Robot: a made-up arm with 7 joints.
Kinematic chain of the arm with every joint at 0, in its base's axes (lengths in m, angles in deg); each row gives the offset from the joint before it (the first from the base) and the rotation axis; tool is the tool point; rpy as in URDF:
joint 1: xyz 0 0 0.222 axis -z
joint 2: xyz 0 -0.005 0.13 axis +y
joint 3: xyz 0 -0.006 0.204 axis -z
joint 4: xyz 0 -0.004 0.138 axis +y
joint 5: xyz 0 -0.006 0.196 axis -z
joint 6: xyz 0 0 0.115 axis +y
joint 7: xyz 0 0 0.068 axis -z
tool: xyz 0 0 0 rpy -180 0 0
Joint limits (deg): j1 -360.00..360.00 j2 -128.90..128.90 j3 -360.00..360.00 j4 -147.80..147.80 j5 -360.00..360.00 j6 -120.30..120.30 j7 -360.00..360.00
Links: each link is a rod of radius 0.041 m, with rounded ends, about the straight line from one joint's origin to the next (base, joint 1, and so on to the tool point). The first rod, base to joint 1, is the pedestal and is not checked.
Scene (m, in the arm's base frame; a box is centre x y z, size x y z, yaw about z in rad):
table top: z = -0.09
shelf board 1: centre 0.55 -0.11 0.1 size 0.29 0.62 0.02 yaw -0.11
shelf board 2: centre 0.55 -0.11 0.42 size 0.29 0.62 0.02 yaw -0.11
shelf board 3: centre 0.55 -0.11 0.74 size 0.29 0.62 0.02 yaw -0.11
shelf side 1: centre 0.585 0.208 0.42 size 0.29 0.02 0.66 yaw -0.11
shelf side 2: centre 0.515 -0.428 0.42 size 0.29 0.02 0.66 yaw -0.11
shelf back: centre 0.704 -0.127 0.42 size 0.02 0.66 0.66 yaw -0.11
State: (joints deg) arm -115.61 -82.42 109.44 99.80 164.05 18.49 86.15
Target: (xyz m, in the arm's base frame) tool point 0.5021 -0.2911 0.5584
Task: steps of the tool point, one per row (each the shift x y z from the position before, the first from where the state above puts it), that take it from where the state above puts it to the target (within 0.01 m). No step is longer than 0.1 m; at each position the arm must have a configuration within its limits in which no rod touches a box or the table.
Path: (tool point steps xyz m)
1: -0.0655 0.0007 -0.0013
2: -0.0704 0.0072 -0.0009
3: -0.0732 0.0152 0.0022
4: 0.0347 -0.0451 0.0577
5: 0.0146 -0.0454 0.0737
6: -0.0084 -0.0398 0.0844
7: -0.0317 -0.0283 0.0893
8: 0.0638 -0.0253 -0.0008
9: 0.0639 -0.0130 -0.0034
10: 0.0608 -0.0005 -0.0012
11: 0.0549 0.0119 0.0054

